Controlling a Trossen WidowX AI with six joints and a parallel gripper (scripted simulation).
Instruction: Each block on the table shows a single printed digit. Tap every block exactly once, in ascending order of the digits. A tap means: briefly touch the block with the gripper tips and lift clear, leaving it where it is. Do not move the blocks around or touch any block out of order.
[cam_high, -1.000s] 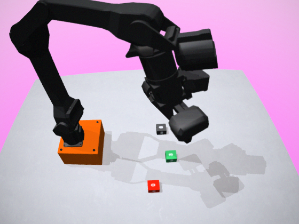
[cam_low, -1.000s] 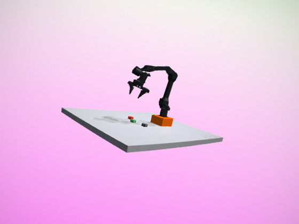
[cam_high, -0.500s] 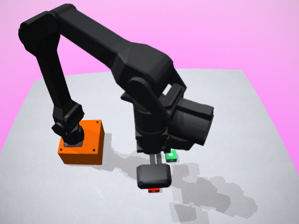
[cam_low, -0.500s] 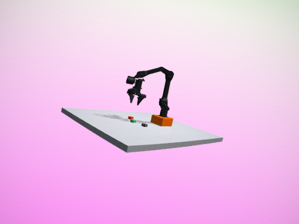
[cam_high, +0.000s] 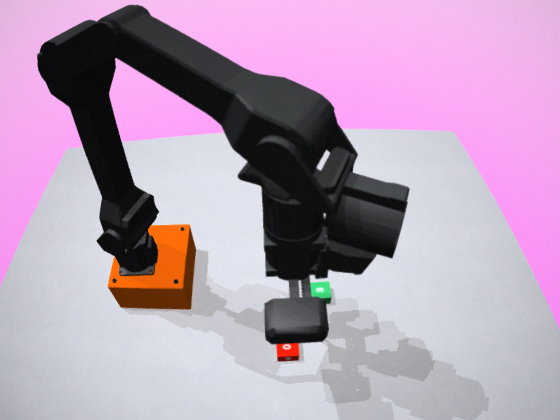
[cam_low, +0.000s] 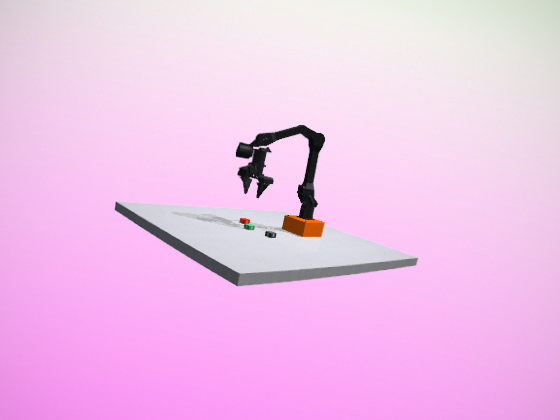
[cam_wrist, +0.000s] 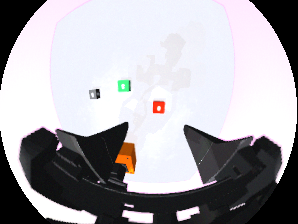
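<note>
The red block lies 1 cm to the right of my gripper tip and 12 cm below it. Also, from my gripper tip: green block: 6 cm ahead, 8 cm to the left, 12 cm below; then black block: 5 cm ahead, 20 cm to the left, 12 cm below.
</note>
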